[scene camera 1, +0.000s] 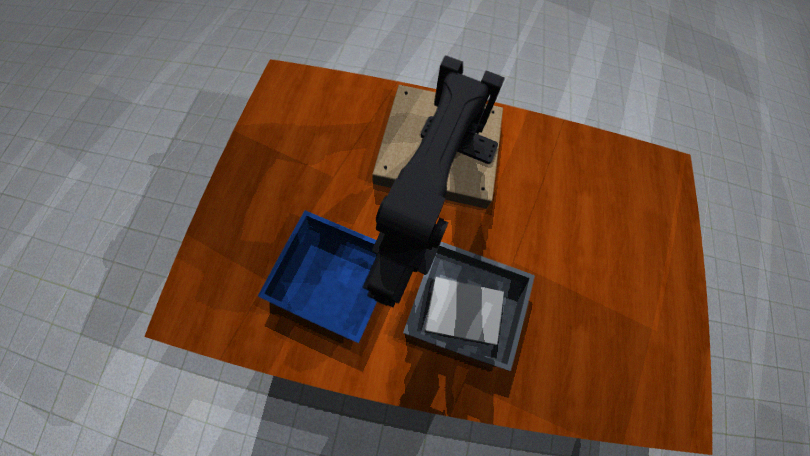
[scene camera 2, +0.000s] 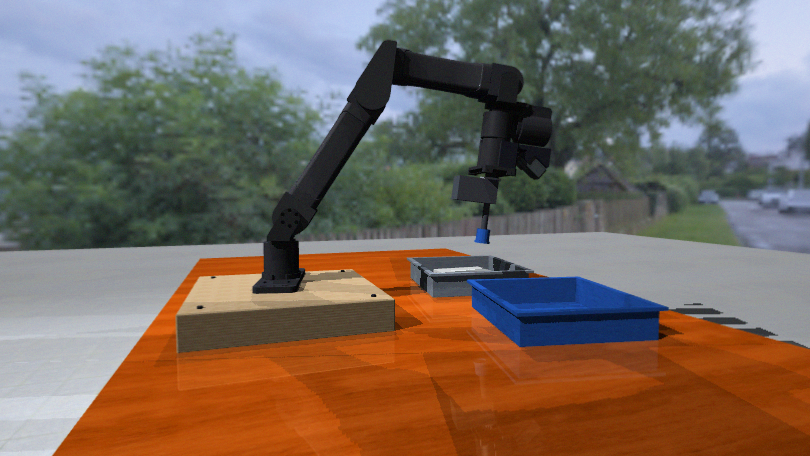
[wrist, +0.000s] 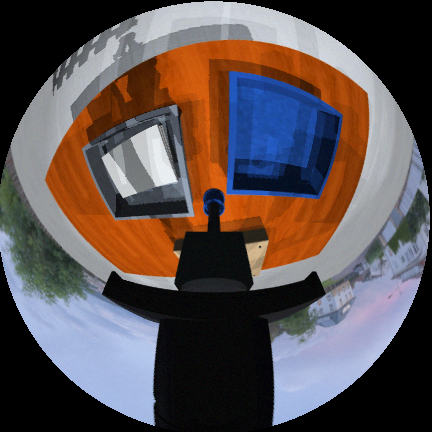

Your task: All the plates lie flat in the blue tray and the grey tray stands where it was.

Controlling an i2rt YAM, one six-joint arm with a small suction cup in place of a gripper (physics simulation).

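Frame: origin at the arm's base, x ahead, y left, z up, level; centimetres.
Seen in the pictures: hand, its tool point: [scene camera 2: 481, 242] [wrist: 213, 197]; arm's base, origin of its link: [scene camera 2: 281, 281].
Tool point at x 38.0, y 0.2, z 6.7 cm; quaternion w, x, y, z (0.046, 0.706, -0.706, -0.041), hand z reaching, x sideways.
Pixels of each thing's middle, then the offset from my tool point to it. Level surfaces: height alone.
- grey tray, middle of its body: [scene camera 1: 469, 305] [scene camera 2: 464, 274] [wrist: 134, 172] dz -9.2, dx +1.2, dy +17.2 cm
- blue tray, middle of its body: [scene camera 2: 553, 306] [wrist: 288, 142] [scene camera 1: 331, 275] dz -9.2, dx +7.8, dy -14.7 cm
- orange-brown wooden table, height of its surface: dz -11.7 cm
A stack of flat white rectangular plates [scene camera 1: 442, 308] [scene camera 2: 460, 269] [wrist: 162, 157] lies in the grey tray [scene camera 1: 522, 322] [scene camera 2: 447, 284] [wrist: 186, 170]. Several thin edges show at one side of the stack in the wrist view; their exact number cannot be told. The blue tray [scene camera 1: 323, 294] [scene camera 2: 589, 328] [wrist: 275, 125] stands beside the grey tray with a gap between them, and no plate shows in it. My gripper, a small blue suction cup [scene camera 2: 482, 236] [wrist: 214, 198], hangs above the height of the tray rims and holds nothing. In scene camera 1 the arm hides the cup.
The arm's base stands on a thick wooden board [scene camera 1: 396, 141] [scene camera 2: 283, 328] [wrist: 260, 255] behind the trays. Both trays and the board rest on an orange-brown wooden table [scene camera 1: 612, 254] [scene camera 2: 340, 396]. The tray walls stand up around their floors, and the arm covers one corner area of the blue tray in scene camera 1.
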